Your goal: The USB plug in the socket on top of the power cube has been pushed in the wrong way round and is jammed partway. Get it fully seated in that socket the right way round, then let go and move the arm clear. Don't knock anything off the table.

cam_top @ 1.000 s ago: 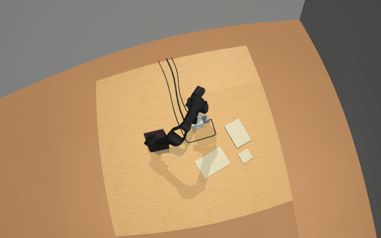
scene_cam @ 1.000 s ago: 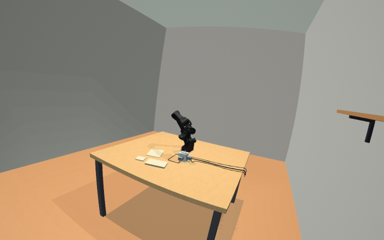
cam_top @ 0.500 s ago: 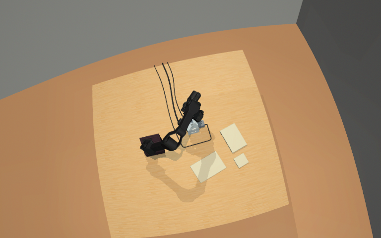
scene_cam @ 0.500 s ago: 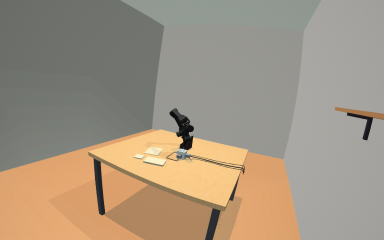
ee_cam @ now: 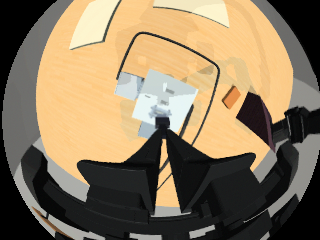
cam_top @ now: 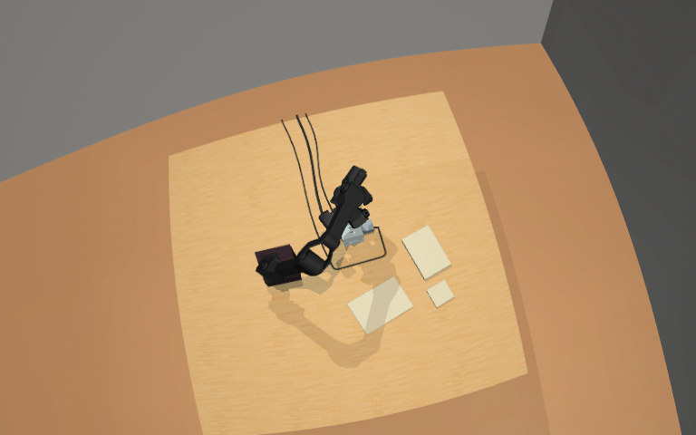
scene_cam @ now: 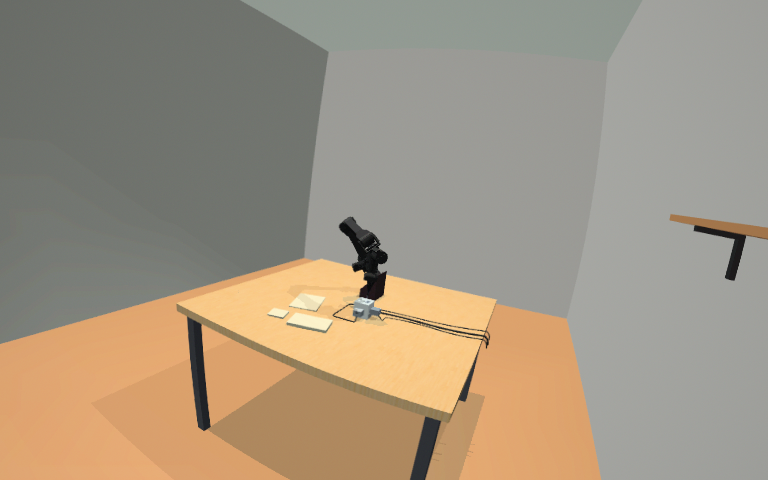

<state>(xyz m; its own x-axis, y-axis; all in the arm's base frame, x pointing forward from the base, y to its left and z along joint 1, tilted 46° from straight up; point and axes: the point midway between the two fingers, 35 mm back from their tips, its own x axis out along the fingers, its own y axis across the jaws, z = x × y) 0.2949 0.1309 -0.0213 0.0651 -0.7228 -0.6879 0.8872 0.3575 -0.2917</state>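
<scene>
The black USB plug lies 20 mm below my gripper tip. From my gripper tip the other things lie so: orange block (150 mm behind, 100 mm to the right, 130 mm below).
</scene>
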